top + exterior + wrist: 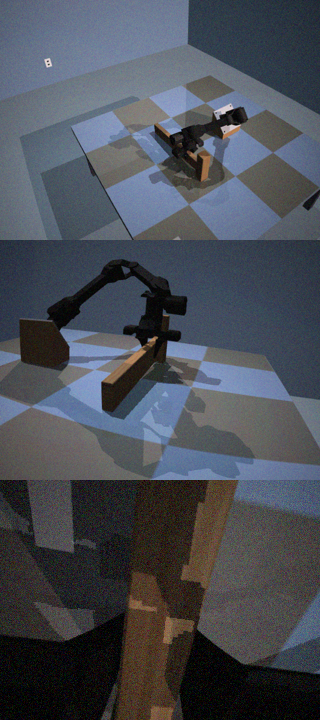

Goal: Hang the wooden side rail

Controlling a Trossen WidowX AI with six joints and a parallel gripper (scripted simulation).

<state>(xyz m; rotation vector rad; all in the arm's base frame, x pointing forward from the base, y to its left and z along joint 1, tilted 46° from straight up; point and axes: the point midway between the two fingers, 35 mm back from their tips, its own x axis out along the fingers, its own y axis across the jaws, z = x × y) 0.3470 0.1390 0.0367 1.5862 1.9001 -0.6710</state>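
The headboard post lies 10 mm behind my gripper tip, 130 mm to the left of it and 40 mm above it.
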